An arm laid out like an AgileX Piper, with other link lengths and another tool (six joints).
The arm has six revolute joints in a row. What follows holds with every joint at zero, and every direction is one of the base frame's.
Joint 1 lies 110.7 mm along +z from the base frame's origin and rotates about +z.
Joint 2 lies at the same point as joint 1 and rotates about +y.
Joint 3 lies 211.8 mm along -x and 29 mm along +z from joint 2 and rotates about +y.
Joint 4 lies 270.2 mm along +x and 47.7 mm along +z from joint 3 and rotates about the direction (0.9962, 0, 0.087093).
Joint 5 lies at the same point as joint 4 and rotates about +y.
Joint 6 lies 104.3 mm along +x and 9.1 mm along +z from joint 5 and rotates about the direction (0.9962, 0, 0.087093).
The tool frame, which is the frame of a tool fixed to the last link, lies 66.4 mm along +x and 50 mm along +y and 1.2 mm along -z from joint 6; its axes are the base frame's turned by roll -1.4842, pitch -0.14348 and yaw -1.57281 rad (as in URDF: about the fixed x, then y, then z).
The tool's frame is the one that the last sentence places.
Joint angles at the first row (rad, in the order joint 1, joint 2, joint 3, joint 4, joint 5, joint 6):
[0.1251, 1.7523, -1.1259, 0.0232, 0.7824, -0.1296]
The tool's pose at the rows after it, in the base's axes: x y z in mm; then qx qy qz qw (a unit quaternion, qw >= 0):
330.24 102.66 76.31 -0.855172 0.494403 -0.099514 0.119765
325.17 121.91 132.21 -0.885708 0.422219 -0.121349 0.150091
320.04 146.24 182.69 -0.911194 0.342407 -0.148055 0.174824
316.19 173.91 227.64 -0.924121 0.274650 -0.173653 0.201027
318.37 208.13 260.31 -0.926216 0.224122 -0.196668 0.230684
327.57 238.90 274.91 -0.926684 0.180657 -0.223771 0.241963
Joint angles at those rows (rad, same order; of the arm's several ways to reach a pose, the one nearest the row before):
[0.1370, 1.6440, -1.1807, 0.0727, 0.8863, -0.2779]
[0.1854, 1.5689, -1.2933, 0.1049, 1.0035, -0.3900]
[0.2576, 1.5499, -1.4486, 0.1145, 1.1040, -0.4768]
[0.3370, 1.5765, -1.6318, 0.1186, 1.1838, -0.5253]
[0.4229, 1.6572, -1.8302, 0.1162, 1.2208, -0.5324]
[0.5001, 1.7749, -2.0229, 0.0780, 1.2331, -0.5395]

